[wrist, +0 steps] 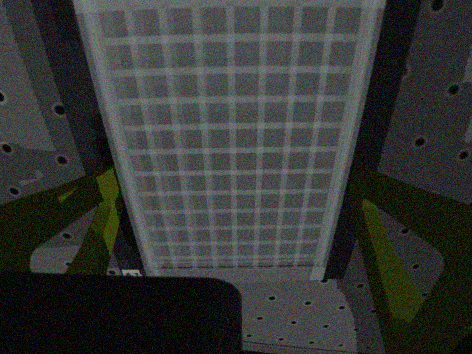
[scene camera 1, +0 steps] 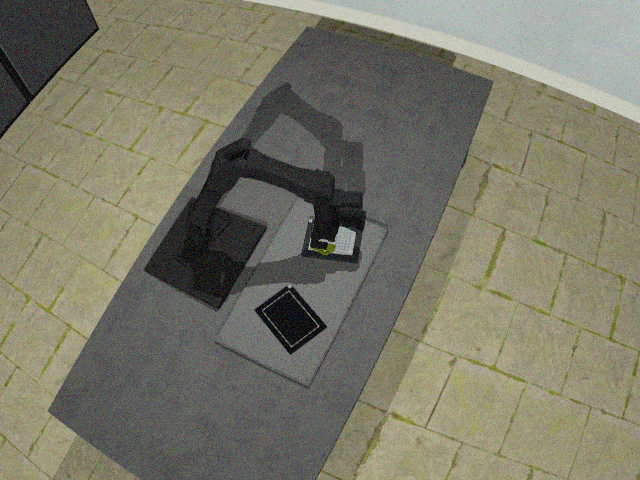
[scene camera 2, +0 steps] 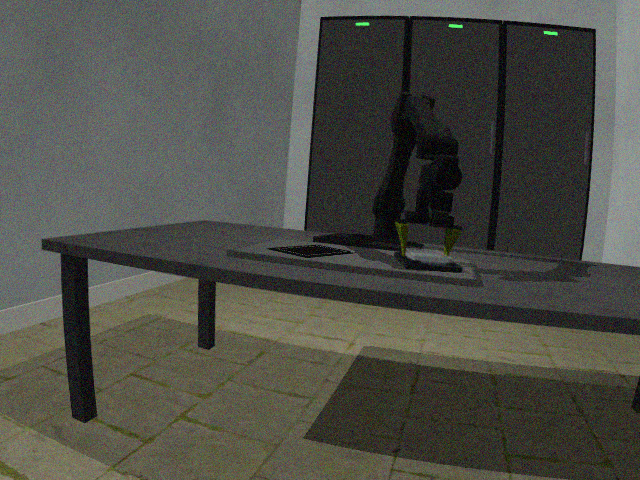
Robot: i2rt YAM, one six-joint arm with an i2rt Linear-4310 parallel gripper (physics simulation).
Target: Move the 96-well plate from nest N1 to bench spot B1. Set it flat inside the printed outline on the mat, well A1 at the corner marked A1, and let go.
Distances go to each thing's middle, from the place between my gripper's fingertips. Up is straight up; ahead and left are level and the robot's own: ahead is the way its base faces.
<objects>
I see the dark square nest (scene camera 1: 353, 258) 10 mm to the left of my hand and 10 mm ahead of it. From my hand the other things lie so: black pad with white outline (scene camera 1: 292, 321): 250 mm to the right, 60 mm ahead, 10 mm below; then well plate (wrist: 232, 136): 10 mm to the left, 10 mm ahead, 10 mm above.
</objects>
